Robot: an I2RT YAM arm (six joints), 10 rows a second.
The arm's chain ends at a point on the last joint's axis. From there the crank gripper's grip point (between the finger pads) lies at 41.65 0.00 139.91 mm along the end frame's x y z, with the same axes.
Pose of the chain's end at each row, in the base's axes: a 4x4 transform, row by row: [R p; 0 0 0 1], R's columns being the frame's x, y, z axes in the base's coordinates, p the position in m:
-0.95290 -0.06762 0.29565 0.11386; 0.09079 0.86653 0.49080 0.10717; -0.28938 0.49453 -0.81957 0.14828; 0 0 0 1
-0.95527 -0.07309 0.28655 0.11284; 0.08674 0.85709 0.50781 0.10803; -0.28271 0.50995 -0.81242 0.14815; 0 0 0 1
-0.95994 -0.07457 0.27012 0.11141; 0.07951 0.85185 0.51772 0.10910; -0.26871 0.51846 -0.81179 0.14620; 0 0 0 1
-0.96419 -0.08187 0.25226 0.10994; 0.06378 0.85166 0.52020 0.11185; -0.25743 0.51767 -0.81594 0.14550; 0 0 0 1
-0.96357 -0.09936 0.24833 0.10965; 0.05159 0.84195 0.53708 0.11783; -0.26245 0.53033 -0.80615 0.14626; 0 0 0 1
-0.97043 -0.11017 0.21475 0.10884; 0.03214 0.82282 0.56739 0.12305; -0.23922 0.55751 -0.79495 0.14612; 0 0 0 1
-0.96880 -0.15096 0.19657 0.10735; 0.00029 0.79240 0.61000 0.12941; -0.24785 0.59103 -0.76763 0.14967; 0 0 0 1
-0.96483 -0.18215 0.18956 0.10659; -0.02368 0.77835 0.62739 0.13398; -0.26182 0.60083 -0.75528 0.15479; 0 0 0 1
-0.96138 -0.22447 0.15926 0.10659; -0.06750 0.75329 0.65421 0.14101; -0.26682 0.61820 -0.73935 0.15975; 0 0 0 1
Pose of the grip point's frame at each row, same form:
-0.95290 -0.06762 0.29565 0.11554; 0.09079 0.86653 0.49080 0.17962; -0.28938 0.49453 -0.81957 0.02156; 0 0 0 1
-0.95527 -0.07309 0.28655 0.11314; 0.08674 0.85709 0.50781 0.18269; -0.28271 0.50995 -0.81242 0.02271; 0 0 0 1
-0.95994 -0.07457 0.27012 0.10922; 0.07951 0.85185 0.51772 0.18485; -0.26871 0.51846 -0.81179 0.02143; 0 0 0 1
-0.96419 -0.08187 0.25226 0.10508; 0.06378 0.85166 0.52020 0.18729; -0.25743 0.51767 -0.81594 0.02062; 0 0 0 1
-0.96357 -0.09936 0.24833 0.10426; 0.05159 0.84195 0.53708 0.19512; -0.26245 0.53033 -0.80615 0.02254; 0 0 0 1
-0.97043 -0.11017 0.21475 0.09847; 0.03214 0.82282 0.56739 0.20377; -0.23922 0.55751 -0.79495 0.02494; 0 0 0 1
-0.96880 -0.15096 0.19657 0.09450; 0.00029 0.79240 0.61000 0.21477; -0.24785 0.59103 -0.76763 0.03195; 0 0 0 1
-0.96483 -0.18215 0.18956 0.09293; -0.02368 0.77835 0.62739 0.22077; -0.26182 0.60083 -0.75528 0.03821; 0 0 0 1
-0.96138 -0.22447 0.15926 0.08883; -0.06750 0.75329 0.65421 0.22973; -0.26682 0.61820 -0.73935 0.04519; 0 0 0 1

